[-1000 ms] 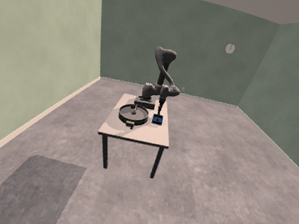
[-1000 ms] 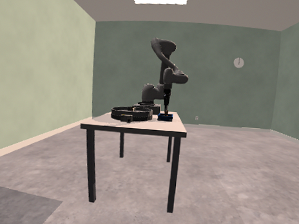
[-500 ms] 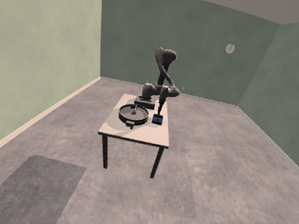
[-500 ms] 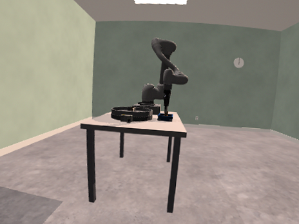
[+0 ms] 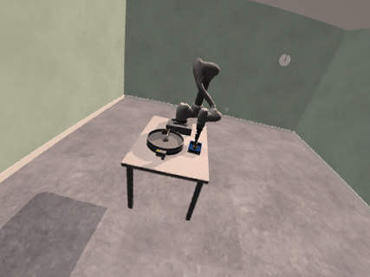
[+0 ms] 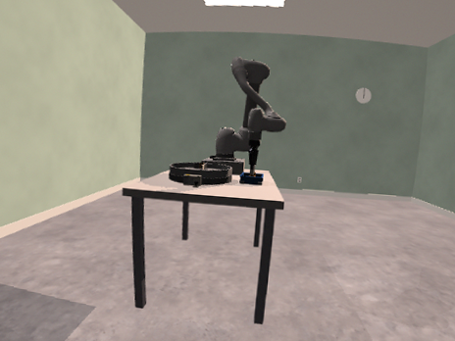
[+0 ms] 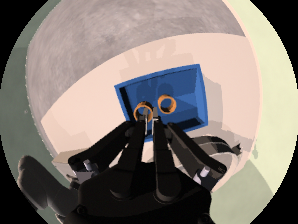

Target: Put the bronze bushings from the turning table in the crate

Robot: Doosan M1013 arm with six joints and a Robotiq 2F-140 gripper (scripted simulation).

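My hand is 4 cm short of the blue crate and 6 cm above it. Round my hand: round turning table (7 cm ahead, 35 cm to the right, 3 cm below).
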